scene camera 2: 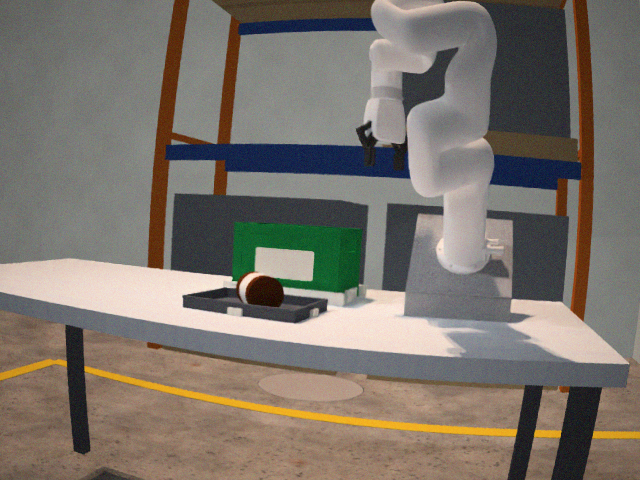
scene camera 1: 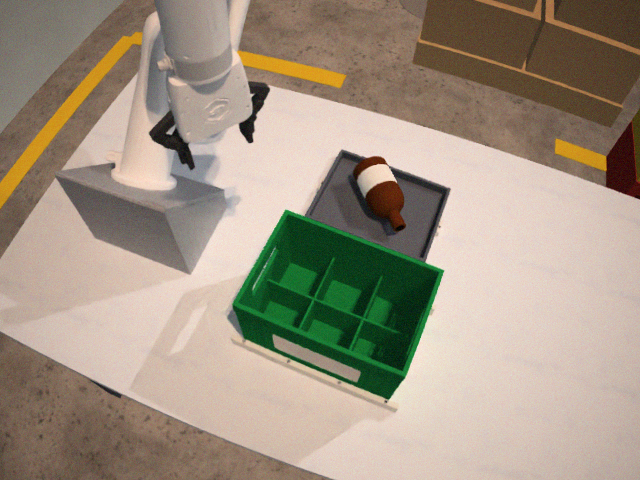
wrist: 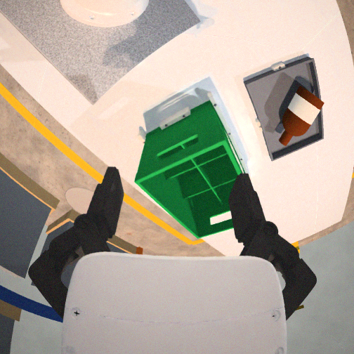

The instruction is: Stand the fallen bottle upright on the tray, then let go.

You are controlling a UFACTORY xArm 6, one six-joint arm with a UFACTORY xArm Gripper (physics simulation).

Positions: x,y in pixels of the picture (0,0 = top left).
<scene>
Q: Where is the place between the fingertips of my gripper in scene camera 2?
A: At 384,168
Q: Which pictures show the brown bottle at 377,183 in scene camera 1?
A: Scene camera 2, scene camera 1 and the wrist view: all of them.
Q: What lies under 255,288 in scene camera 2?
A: A brown bottle.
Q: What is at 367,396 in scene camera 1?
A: A pale strip.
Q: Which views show my gripper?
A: Scene camera 2, scene camera 1 and the wrist view: all of them.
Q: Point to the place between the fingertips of my gripper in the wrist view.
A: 177,183
</scene>
